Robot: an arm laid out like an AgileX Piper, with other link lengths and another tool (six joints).
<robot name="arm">
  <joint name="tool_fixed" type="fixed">
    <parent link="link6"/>
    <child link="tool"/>
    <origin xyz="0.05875 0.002 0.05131" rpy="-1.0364 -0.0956 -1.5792"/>
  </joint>
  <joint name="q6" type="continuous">
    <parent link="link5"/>
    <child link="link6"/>
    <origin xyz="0.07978 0 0.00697" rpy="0 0 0"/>
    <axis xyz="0.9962 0 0.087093"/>
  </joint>
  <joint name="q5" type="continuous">
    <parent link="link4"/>
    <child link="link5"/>
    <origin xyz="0 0 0" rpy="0 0 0"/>
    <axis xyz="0 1 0"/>
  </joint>
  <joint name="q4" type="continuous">
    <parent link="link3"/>
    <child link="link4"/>
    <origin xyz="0.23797 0 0.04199" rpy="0 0 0"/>
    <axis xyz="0.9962 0 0.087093"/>
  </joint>
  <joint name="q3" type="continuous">
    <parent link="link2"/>
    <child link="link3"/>
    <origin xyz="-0.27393 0 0.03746" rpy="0 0 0"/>
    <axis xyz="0 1 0"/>
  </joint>
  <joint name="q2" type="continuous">
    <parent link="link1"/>
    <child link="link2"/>
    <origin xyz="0 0 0" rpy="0 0 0"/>
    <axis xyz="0 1 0"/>
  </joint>
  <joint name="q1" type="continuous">
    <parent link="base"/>
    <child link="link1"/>
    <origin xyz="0 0 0.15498" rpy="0 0 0"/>
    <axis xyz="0 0 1"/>
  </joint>
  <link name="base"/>
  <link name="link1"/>
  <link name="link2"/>
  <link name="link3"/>
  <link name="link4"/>
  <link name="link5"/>
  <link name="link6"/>
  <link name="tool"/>
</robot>
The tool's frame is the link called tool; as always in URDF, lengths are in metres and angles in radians. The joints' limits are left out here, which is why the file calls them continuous.
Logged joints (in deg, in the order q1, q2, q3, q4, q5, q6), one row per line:
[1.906 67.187 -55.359 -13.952 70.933 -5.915]
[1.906 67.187 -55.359 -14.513 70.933 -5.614]
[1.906 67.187 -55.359 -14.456 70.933 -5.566]
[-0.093 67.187 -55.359 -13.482 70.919 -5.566]
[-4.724 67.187 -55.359 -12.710 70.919 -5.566]
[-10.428 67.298 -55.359 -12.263 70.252 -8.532]
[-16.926 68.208 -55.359 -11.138 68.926 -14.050]
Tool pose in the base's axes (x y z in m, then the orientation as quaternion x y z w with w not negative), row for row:
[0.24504 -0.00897 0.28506 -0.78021 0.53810 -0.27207 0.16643]
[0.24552 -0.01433 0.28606 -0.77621 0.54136 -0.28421 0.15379]
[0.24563 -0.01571 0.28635 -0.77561 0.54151 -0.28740 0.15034]
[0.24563 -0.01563 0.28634 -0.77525 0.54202 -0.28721 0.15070]
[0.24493 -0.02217 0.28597 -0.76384 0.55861 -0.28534 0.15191]
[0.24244 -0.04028 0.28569 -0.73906 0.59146 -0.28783 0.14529]
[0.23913 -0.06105 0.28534 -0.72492 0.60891 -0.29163 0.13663]
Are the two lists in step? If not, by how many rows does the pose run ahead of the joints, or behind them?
The pose runs 1 row behind the joints: the pose in row i belongs to the joints in row i - 1.
